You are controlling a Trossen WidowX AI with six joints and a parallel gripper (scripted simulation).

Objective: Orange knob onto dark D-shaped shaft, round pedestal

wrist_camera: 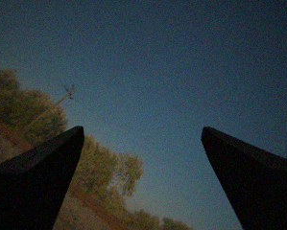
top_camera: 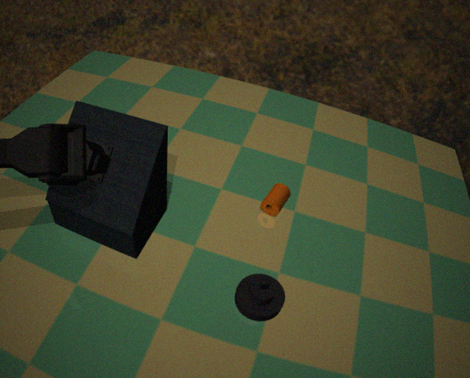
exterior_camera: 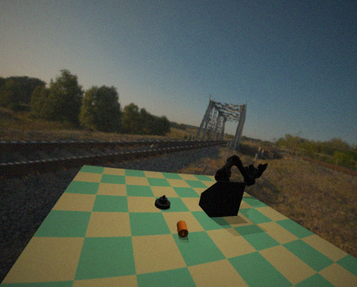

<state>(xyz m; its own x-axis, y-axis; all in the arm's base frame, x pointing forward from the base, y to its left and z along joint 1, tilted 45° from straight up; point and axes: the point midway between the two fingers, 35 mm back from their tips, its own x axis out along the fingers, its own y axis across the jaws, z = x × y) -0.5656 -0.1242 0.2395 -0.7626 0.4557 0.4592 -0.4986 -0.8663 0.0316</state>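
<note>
My gripper tip is 90 cm short of the orange knob, 43 cm to the right of it and 23 cm above it. Also, from my gripper tip: dark round pedestal: 93 cm ahead, 22 cm below, 20 cm to the left.
</note>
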